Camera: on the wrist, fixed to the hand. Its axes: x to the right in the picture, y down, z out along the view.
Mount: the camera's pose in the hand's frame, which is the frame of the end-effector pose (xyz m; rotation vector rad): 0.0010 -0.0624 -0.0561 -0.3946 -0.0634 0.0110
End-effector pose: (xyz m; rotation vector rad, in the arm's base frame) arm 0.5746 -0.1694 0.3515 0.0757 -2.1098 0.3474
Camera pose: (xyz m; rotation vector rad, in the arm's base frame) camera 0.6321 -0.2136 0.3938 -0.1582 -2.2039 -0.0700
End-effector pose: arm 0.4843 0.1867 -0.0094 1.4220 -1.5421 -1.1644
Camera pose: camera 0.5574 0.1790 -0.0499 1.1207 -1.2696 -1.4261
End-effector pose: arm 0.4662 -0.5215 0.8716 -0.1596 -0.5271 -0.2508
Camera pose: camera 0.4765 -0.5934 0.8296 -0.5551 -0.5353 -0.3383
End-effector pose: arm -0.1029 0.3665 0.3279 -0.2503 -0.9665 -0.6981
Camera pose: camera -0.1053 0.2913 0.2907 -0.6267 -0.8807 -0.8727
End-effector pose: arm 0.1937 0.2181 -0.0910 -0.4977 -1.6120 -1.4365
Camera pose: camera 0.1641 0.1500 -0.1301 -0.7818 -1.3713 -1.7544
